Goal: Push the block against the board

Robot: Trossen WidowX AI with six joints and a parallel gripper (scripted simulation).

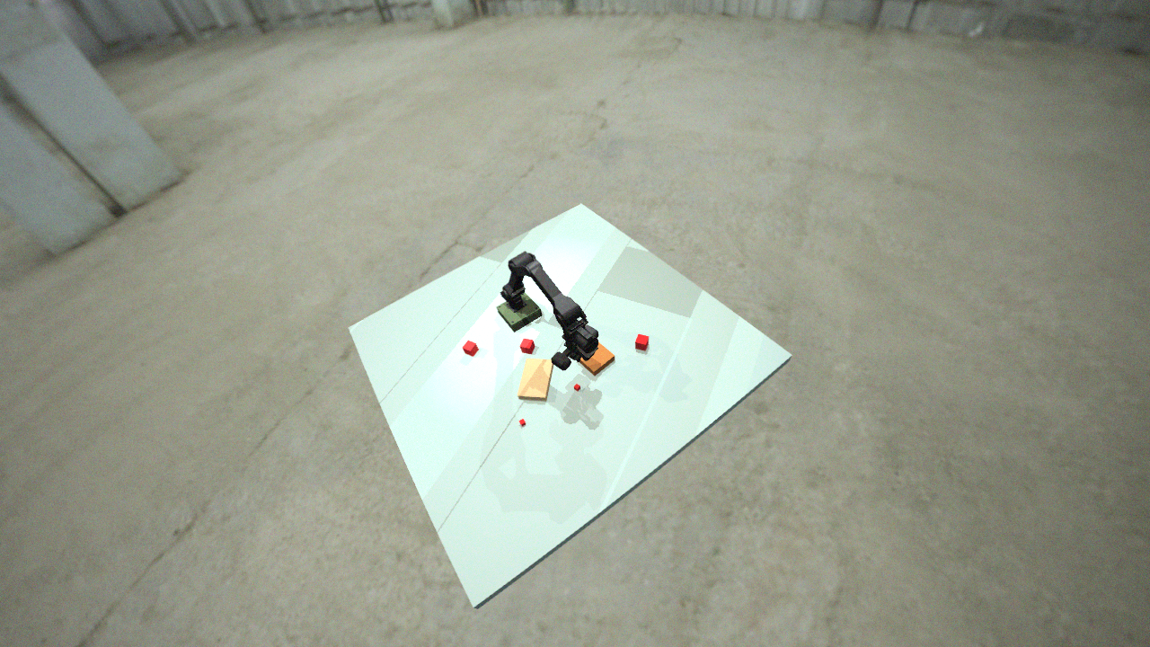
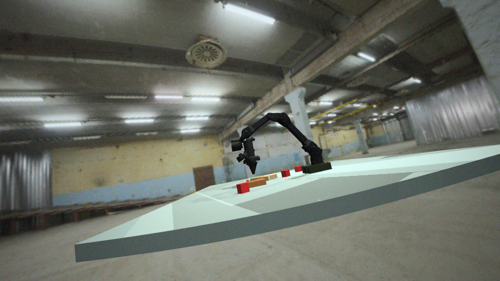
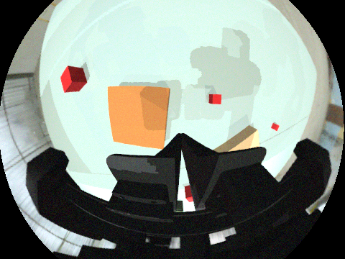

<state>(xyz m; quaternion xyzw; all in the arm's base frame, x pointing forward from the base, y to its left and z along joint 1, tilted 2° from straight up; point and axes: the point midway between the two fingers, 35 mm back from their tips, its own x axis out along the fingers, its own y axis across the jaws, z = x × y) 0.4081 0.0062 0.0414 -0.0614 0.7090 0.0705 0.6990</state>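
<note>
Now: the orange square block 70 mm to the left of my gripper tip and 50 mm below it. From my gripper tip the other things lie so: pale wooden board (150 mm to the right, 70 mm behind, 50 mm below).
</note>
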